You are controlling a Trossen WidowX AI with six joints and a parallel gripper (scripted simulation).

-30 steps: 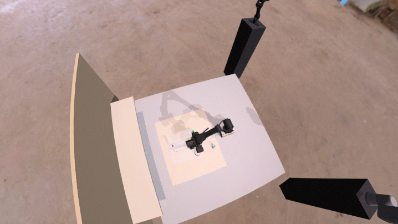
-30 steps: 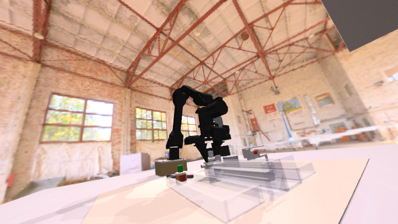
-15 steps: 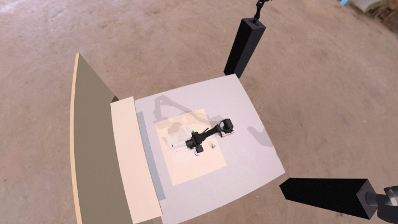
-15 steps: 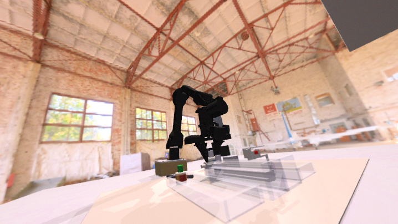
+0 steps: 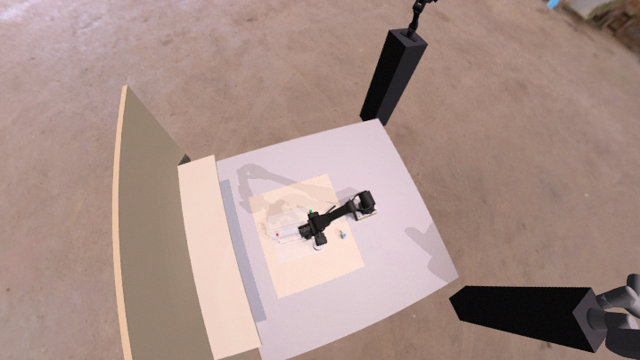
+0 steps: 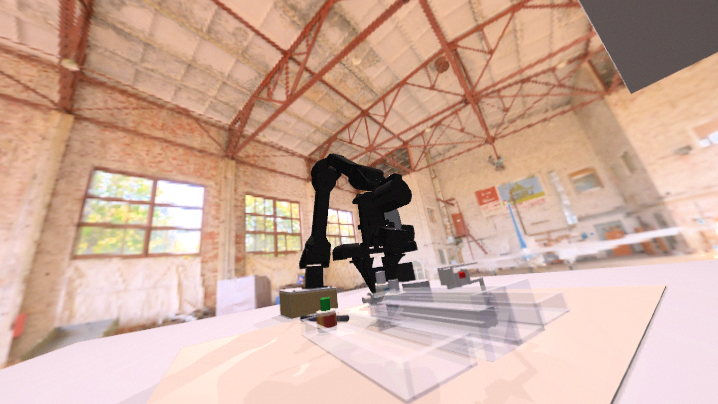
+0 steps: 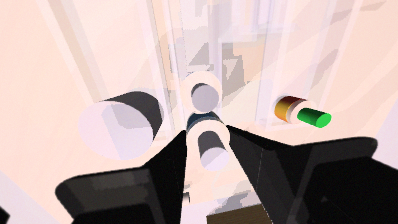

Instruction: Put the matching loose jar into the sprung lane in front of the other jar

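My gripper tip is 20 mm short of the grey cylinder, 80 mm to the right of it and 20 mm above it. Round my gripper tip: clear lane rack: 150 mm ahead, 40 mm to the right, 30 mm below; then blue-banded jar: 140 mm behind, 70 mm to the left, 30 mm below; then black stick: 110 mm behind, 90 mm to the right, 40 mm below.
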